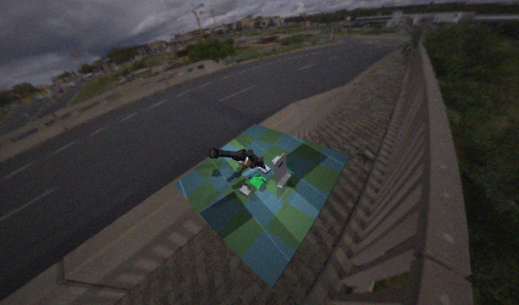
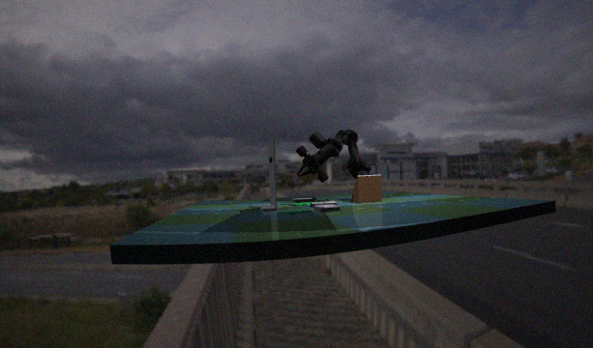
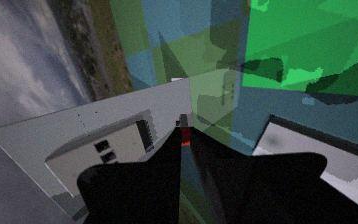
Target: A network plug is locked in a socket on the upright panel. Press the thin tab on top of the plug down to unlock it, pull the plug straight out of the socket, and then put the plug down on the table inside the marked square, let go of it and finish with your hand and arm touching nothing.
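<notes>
Now: the green marked square 13 cm below my gripper tip, 8 cm to the right of it and 5 cm behind it. The rest, counted from my gripper tip: grey upright panel: 12 cm ahead, 8 cm to the left, 1 cm below; network plug: 1 cm ahead.
</notes>
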